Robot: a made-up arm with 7 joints.
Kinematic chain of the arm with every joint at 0, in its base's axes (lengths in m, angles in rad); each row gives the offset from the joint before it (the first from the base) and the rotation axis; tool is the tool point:
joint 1: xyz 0 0.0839 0 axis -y
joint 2: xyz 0 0.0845 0 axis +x
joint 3: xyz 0 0 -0.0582 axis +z
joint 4: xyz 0 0 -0.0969 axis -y
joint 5: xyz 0 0 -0.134 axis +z
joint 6: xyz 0 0 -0.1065 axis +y
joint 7: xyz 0 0 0 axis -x
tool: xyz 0 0 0
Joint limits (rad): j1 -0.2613..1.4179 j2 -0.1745..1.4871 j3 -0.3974..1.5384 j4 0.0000..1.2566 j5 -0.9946..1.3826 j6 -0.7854..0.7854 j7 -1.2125..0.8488
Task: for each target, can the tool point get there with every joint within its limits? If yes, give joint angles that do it. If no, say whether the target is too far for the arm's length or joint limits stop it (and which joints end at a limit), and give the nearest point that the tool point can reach.
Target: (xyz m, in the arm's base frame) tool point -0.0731 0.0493 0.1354
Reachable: no: joint limits stop it (at a limit: joint 1, joint 2, joint 3, joint 4) | nearest point 0.2402 0.0414 0.1764 | short by 0.316 m
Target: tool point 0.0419 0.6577 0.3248
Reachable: no: too far | nearest point 0.0277 0.4947 0.1657 | short by 0.228 m
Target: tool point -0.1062 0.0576 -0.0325
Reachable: no: joint limits stop it (at a limit: joint 1, joint 2, joint 3, joint 4) | nearest point 0.1493 0.0414 -0.2579 | short by 0.341 m
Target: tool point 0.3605 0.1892 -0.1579
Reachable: yes | joints 1.0943 -0.0330 0.9323 0.1757 -0.4956 0.2198 0.6093
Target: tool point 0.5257 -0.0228 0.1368
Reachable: no: too far | nearest point 0.3574 0.0567 0.0664 | short by 0.199 m
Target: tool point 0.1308 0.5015 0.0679
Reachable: yes | joints 0.8641 1.0697 0.6846 0.8224 0.7928 -0.3182 -0.5584
